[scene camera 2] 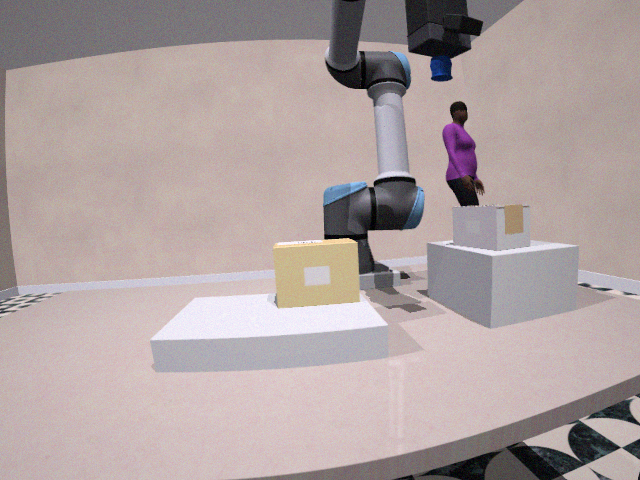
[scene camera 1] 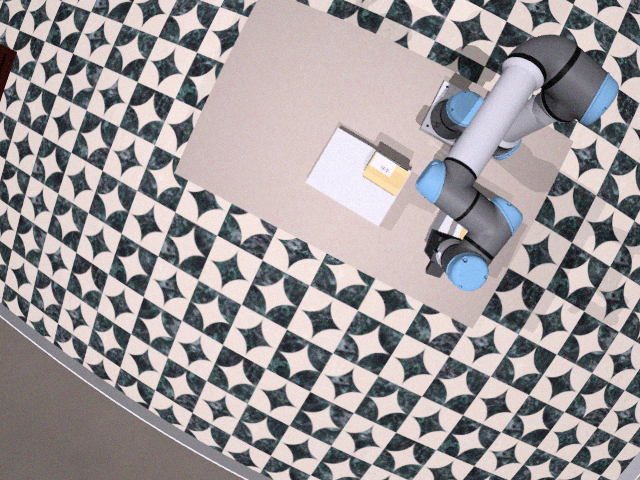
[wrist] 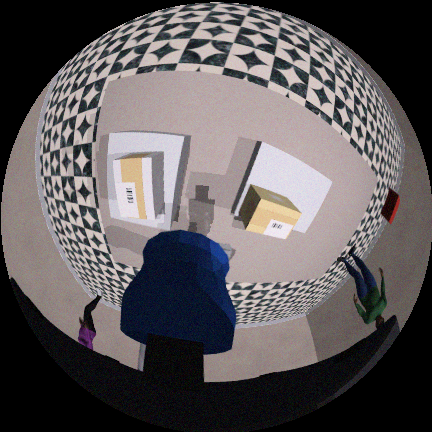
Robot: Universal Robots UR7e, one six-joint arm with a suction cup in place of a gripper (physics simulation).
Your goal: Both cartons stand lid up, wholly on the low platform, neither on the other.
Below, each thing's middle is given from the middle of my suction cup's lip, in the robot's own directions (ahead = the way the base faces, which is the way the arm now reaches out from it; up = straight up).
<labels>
Now: the taller block (scene camera 2: 495, 288) 60 mm behind my suction cup, 170 mm to the left of it and 360 mm below it. Also, from my suction cup: low platform (scene camera 2: 249, 332): 110 mm behind, 280 mm to the right, 400 mm below.
</labels>
